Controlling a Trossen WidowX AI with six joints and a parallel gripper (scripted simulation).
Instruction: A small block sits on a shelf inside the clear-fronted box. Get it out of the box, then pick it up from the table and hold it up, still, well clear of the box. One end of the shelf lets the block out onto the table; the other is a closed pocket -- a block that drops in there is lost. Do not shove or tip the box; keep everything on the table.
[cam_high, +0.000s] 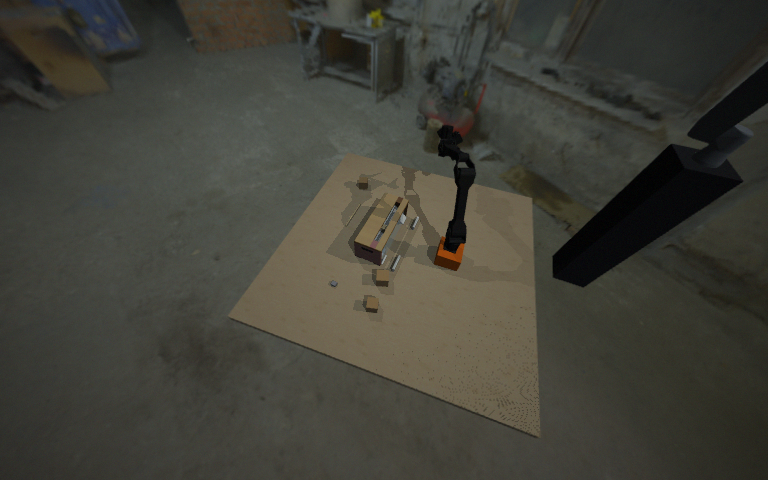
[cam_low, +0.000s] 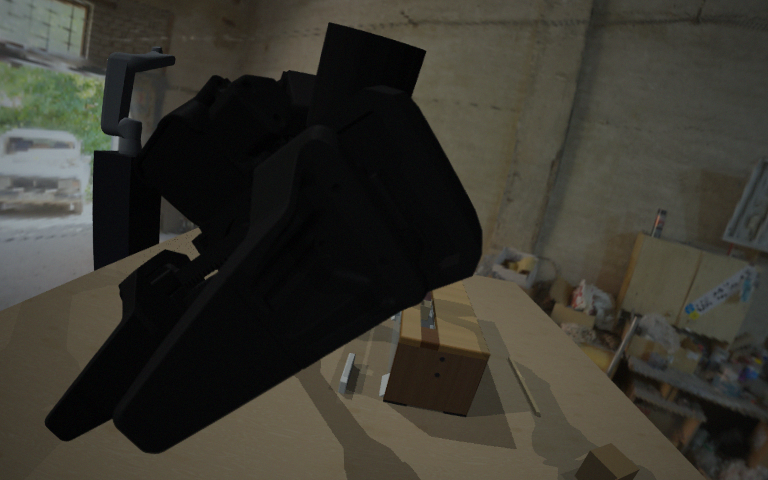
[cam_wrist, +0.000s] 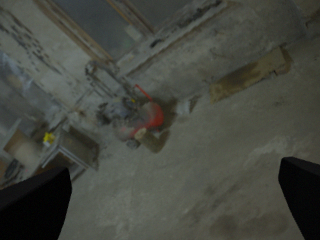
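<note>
Right now the box is 60 cm to the left of my gripper tip, 23 cm below it and 16 cm ahead of it. Also, from my gripper tip: thin stick (53 cm to the left, 41 cm ahead, 29 cm below); grey piece (97 cm to the left, 30 cm ahead, 29 cm below).
</note>
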